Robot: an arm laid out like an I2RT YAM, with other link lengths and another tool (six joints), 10 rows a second.
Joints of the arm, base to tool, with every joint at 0 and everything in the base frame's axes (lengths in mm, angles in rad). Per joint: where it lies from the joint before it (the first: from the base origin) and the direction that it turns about. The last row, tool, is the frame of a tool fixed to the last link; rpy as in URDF.
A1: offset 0 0 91.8 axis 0 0 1
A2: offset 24 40.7 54.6 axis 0 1 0
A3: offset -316.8 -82.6 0 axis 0 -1 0
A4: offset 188.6 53 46.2 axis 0 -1 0
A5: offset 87.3 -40 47.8 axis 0 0 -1
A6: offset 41.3 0 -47 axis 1 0 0
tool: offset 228 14 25 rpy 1.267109 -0.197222 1.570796
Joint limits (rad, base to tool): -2.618..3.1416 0..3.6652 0..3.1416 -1.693..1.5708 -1.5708..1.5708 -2.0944..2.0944
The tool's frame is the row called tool.
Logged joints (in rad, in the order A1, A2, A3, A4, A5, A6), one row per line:
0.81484 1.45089 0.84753 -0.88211 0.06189 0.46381
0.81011 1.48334 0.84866 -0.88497 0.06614 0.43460
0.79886 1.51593 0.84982 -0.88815 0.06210 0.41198
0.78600 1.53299 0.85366 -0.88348 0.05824 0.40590
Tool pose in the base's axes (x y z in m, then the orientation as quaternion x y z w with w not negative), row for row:
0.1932 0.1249 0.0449 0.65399 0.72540 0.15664 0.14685
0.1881 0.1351 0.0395 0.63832 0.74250 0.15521 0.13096
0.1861 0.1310 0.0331 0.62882 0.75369 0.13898 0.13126
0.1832 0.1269 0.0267 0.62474 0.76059 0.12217 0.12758
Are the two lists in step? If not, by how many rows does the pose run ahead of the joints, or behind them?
The pose runs 1 row behind the joints: the pose in row i belongs to the joints in row i - 1.
